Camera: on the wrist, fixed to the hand. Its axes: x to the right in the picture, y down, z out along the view.
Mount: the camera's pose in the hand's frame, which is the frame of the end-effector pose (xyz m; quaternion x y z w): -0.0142 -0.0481 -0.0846 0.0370 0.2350 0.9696 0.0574
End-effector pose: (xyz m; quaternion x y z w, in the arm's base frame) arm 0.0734 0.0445 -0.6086 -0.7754 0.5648 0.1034 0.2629
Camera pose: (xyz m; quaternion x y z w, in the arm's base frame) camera 0.1017 0.0226 -0.5170 -0.4885 -0.8498 -0.0577 0.1892
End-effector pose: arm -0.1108 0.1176 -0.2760 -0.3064 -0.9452 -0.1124 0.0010
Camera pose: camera -0.1328 0.0535 -0.2047 -0.9076 0.2389 -0.0425 0.3425
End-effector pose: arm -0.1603 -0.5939 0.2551 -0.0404 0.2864 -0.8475 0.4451
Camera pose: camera -0.2143 -0.5237 0.2124 0.4910 0.1288 0.3628 0.7815
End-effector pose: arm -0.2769 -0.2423 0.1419 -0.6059 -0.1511 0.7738 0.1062
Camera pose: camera -0.1923 -0.1935 0.1536 0.3592 -0.6324 -0.0106 0.6863
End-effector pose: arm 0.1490 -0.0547 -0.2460 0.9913 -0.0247 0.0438 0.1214
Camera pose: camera 0.1309 0.0130 -0.1770 -0.0272 0.9325 -0.3541 0.0664
